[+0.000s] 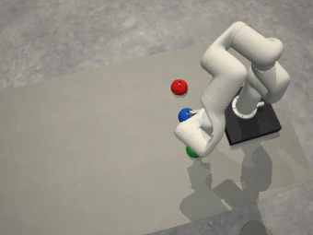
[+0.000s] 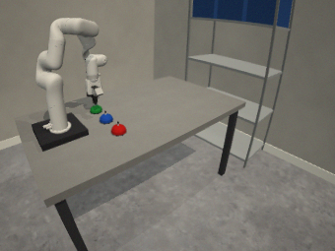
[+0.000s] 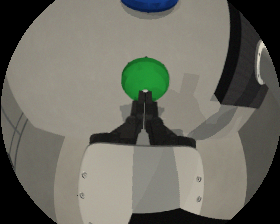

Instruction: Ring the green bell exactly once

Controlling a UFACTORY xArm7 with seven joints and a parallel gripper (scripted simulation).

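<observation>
Now: the green bell 40 mm below my hand. Round my hand: blue bell 160 mm to the right, 40 mm below; then red bell 330 mm to the right, 40 mm below.
</observation>
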